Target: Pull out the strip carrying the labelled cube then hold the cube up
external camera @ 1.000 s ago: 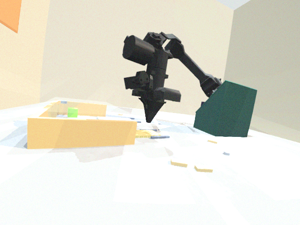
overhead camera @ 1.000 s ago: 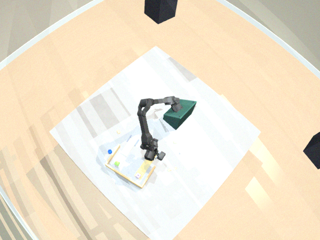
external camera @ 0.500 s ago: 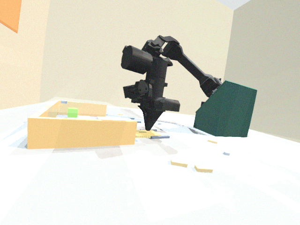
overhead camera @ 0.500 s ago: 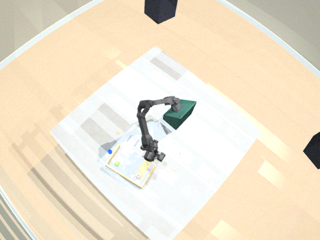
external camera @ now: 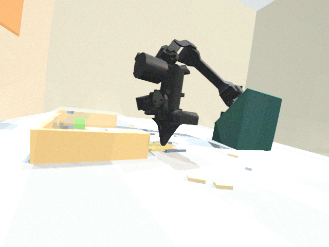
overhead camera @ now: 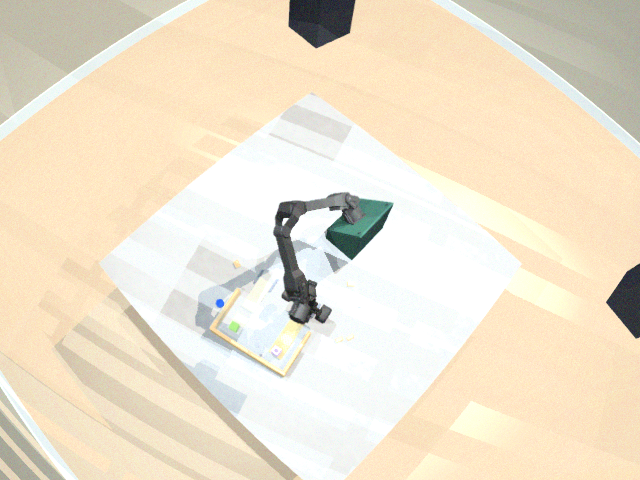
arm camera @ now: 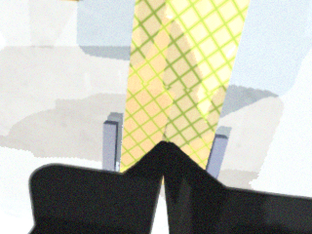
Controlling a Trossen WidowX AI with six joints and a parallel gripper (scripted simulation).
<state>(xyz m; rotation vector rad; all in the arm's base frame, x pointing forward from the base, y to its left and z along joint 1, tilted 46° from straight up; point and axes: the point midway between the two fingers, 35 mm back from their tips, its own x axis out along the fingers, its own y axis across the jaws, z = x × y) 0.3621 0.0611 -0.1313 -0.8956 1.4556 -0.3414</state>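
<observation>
Now: gripper tip 9 cm short of the gridded strip and 3 cm to the right of it. Round my gripper tip: purple cube marked r 19 cm ahead, 6 cm to the left, 1 cm above.
</observation>
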